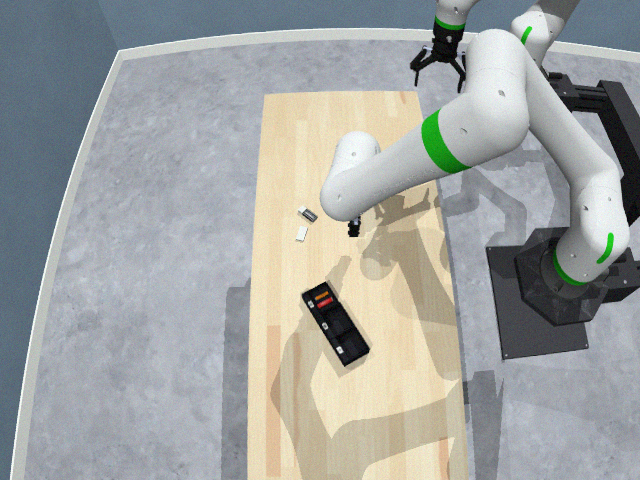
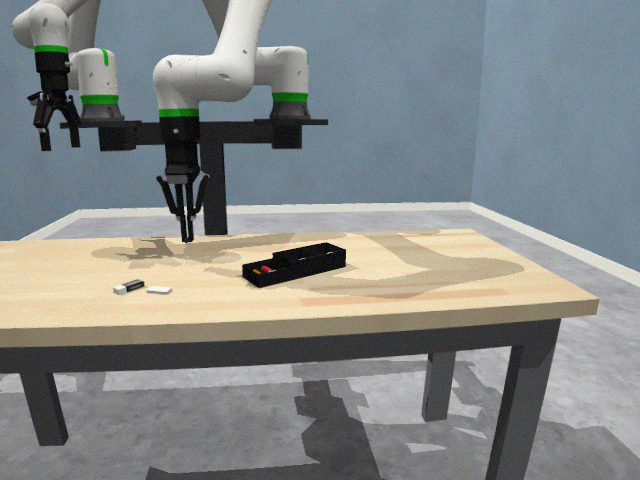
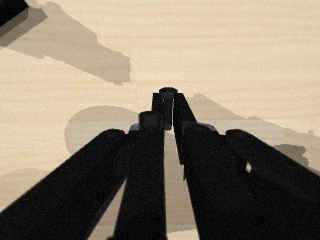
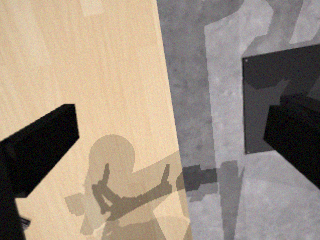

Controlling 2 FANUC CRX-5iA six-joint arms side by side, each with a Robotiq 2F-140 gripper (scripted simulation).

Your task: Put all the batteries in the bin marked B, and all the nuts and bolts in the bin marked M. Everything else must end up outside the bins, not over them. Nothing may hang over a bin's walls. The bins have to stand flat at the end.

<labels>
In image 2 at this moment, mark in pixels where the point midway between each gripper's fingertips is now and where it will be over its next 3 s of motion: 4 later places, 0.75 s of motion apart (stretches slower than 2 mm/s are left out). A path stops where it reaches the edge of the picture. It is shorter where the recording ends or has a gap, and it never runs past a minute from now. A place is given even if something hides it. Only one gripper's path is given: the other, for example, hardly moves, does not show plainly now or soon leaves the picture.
My left gripper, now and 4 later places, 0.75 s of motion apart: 188, 240; 234, 242; 275, 243; 293, 244; 294, 245
</labels>
